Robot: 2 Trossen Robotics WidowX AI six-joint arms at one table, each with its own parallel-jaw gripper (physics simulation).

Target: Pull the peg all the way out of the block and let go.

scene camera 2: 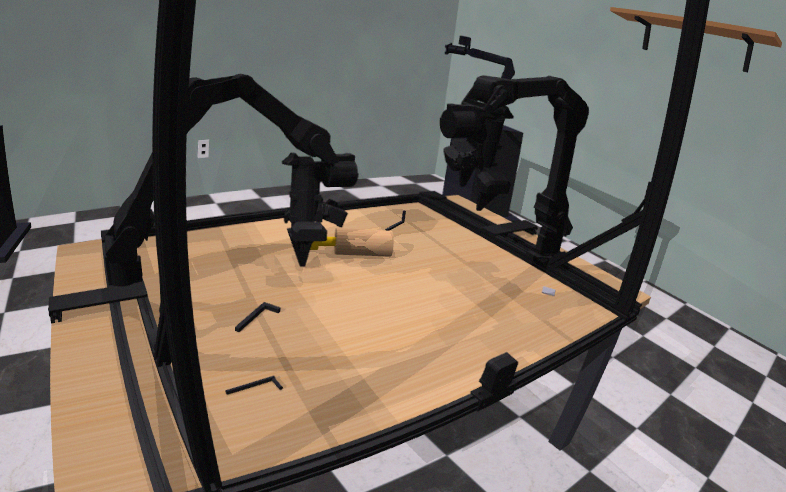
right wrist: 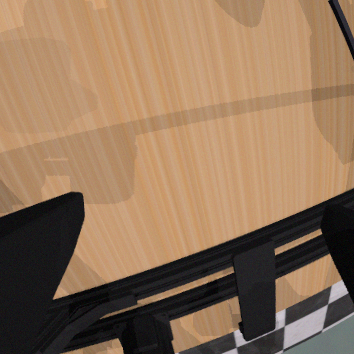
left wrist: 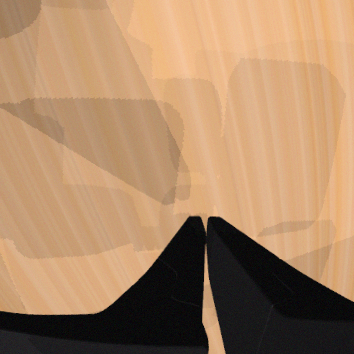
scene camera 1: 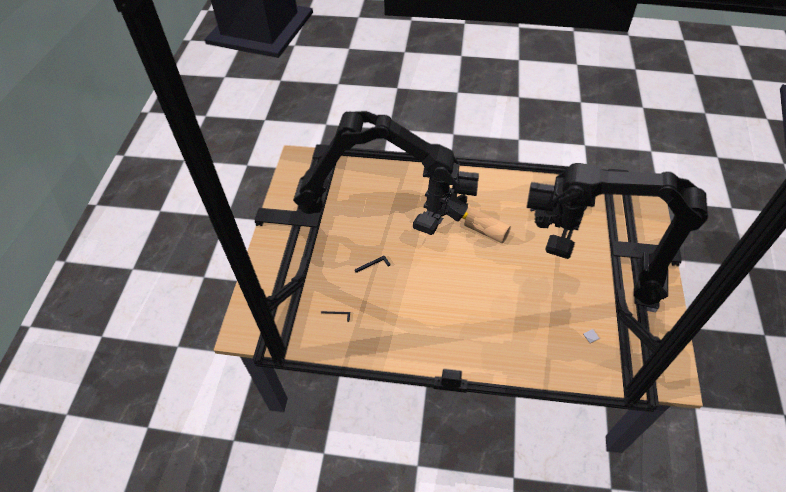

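Pixels of known places: left gripper, fingertip midpoint: (scene camera 2: 302,266) (left wrist: 202,227); right gripper, fingertip midpoint: (scene camera 2: 470,198) (right wrist: 207,211) (scene camera 1: 565,235); left arm's base, link origin: (scene camera 2: 124,281) (scene camera 1: 310,207); right arm's base, link origin: (scene camera 2: 547,250) (right wrist: 144,330) (scene camera 1: 646,296).
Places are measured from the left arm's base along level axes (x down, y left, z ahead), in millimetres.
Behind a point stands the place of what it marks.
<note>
The block, a tan wooden cylinder (scene camera 1: 489,226) @[x -32, y 61, z 526 mm] (scene camera 2: 365,242) @[x -20, y 55, z 512 mm], lies on its side on the table near the back middle. The yellow peg (scene camera 1: 464,215) @[x -16, y 92, z 447 mm] (scene camera 2: 328,241) @[x -11, y 91, z 442 mm] sticks out of the block's left end; how deep it sits inside is hidden. My left gripper (scene camera 2: 302,262) @[x 11, y 32, z 369 mm] (left wrist: 202,227) @[x 11, y 32, z 369 mm] points down beside the peg's outer end and partly hides it in scene camera 2. Its fingertips meet with nothing seen between them; the peg does not show in the left wrist view. My right gripper (right wrist: 207,211) @[x -129, y 13, z 726 mm] is open and empty, raised above the table, right of the block in scene camera 1.
Two black hex keys (scene camera 1: 372,263) @[x 13, y -127, z 240 mm] (scene camera 1: 336,313) @[x 15, y -304, z 201 mm] lie at the left of the table (scene camera 1: 464,324) @[x 19, y -234, z 531 mm]. Another black key (scene camera 2: 396,222) @[x 13, y 226, z 669 mm] lies behind the block in scene camera 2. A small grey tile (scene camera 1: 591,335) @[x 16, y -171, z 851 mm] (scene camera 2: 548,291) @[x 16, y -175, z 847 mm] lies at the right. Black frame rails (scene camera 1: 371,375) @[x 25, y -435, z 344 mm] edge the table.
</note>
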